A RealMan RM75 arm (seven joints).
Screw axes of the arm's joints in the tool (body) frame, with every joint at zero. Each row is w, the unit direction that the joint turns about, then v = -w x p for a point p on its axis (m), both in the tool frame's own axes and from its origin. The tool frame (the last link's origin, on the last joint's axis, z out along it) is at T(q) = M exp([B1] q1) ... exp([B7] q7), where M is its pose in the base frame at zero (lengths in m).
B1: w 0 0 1 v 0 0 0
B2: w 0 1 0 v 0.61 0 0
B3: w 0 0 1 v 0 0 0
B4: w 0 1 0 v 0.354 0 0
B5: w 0 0 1 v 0 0 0
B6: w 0 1 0 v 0.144 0 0
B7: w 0 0 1 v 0 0 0
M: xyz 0 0 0.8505 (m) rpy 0 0 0 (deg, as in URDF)
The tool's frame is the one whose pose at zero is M.
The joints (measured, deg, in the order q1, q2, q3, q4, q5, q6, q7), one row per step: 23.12 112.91 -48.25 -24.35 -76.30 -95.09 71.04; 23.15 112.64 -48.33 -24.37 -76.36 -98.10 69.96; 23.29 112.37 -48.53 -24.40 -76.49 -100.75 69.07; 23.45 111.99 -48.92 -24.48 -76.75 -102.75 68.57; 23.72 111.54 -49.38 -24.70 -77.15 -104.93 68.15; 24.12 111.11 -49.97 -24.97 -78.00 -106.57 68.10; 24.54 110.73 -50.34 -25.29 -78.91 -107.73 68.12; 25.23 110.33 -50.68 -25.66 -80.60 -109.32 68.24
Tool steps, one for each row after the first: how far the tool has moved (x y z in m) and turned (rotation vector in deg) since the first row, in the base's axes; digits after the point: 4 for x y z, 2 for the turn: -0.0045 -0.0051 0.0026 -0.05 0.40 3.19; -0.0088 -0.0093 0.0048 -0.28 0.69 6.15; -0.0118 -0.0125 0.0068 -0.82 0.65 8.48; -0.0155 -0.0156 0.0091 -1.57 0.51 11.16; -0.0187 -0.0178 0.0100 -2.94 -0.01 13.41; -0.0213 -0.0188 0.0110 -4.10 -0.66 15.18; -0.0249 -0.0203 0.0110 -6.05 -1.58 17.55
